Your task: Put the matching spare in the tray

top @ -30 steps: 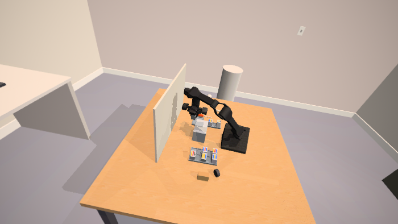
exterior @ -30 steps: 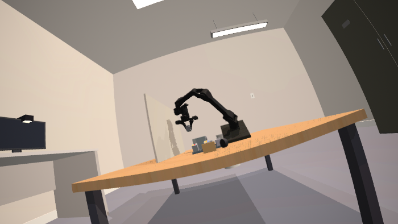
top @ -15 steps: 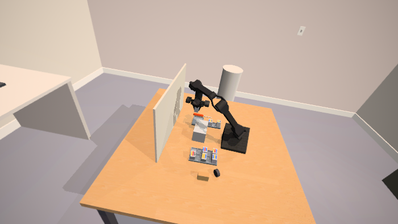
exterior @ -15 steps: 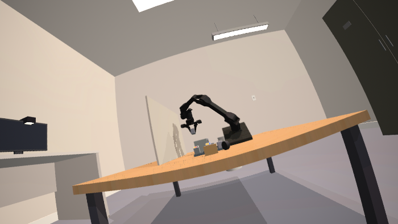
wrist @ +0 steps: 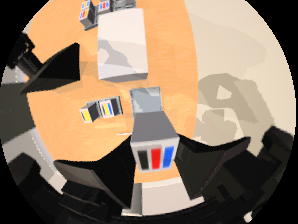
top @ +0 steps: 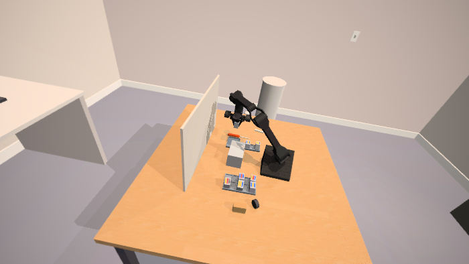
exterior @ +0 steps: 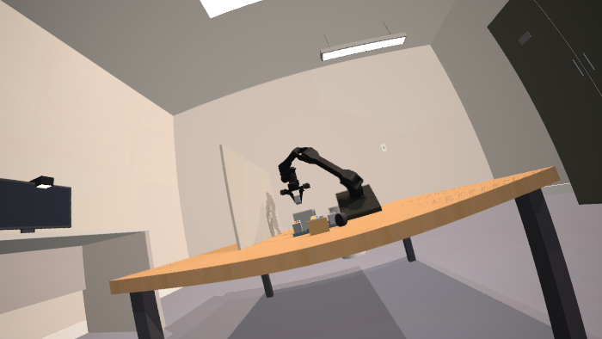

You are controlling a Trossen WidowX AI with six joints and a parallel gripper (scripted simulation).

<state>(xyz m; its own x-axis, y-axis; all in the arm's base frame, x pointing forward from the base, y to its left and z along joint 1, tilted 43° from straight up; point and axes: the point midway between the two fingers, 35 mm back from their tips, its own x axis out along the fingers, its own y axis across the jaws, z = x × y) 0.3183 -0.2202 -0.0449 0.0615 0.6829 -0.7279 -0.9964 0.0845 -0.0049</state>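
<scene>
Now: gripper tip 140 mm past the grey tray, 20 mm to the right of it and 160 mm above it. Also, from my gripper tip: mounted unit 30 mm behind, 180 mm to the left, 120 mm below; white stick 200 mm behind, 220 mm to the right, 160 mm below; beige panel 210 mm ahead, 150 mm to the left, 60 mm above.
</scene>
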